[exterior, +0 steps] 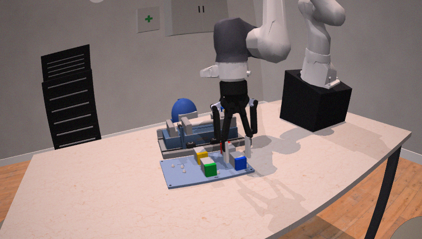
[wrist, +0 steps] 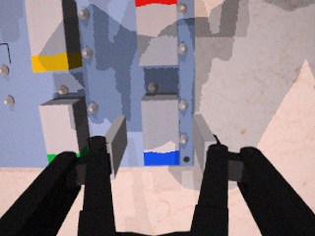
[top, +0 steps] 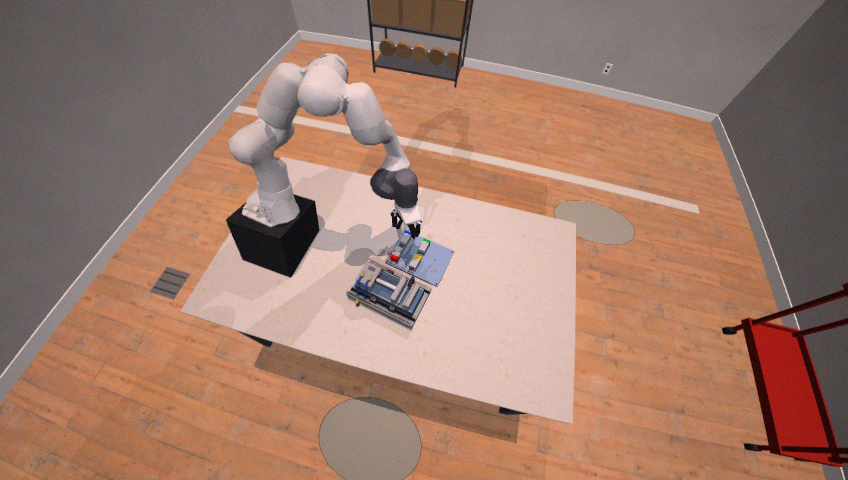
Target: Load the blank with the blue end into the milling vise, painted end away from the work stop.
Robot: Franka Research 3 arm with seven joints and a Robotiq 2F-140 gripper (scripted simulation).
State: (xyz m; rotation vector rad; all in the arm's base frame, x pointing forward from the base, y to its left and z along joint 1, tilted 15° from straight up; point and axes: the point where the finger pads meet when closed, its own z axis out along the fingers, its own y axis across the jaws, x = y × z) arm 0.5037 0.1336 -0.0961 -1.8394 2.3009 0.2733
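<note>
My hand is 4 cm above the blue-ended blank. The rest, counted from my hand: green-ended blank: 9 cm ahead, 4 cm below, 2 cm to the right; red-ended blank: 9 cm to the right, 4 cm below, 2 cm behind; yellow-ended blank: 11 cm to the right, 7 cm ahead, 4 cm below.
</note>
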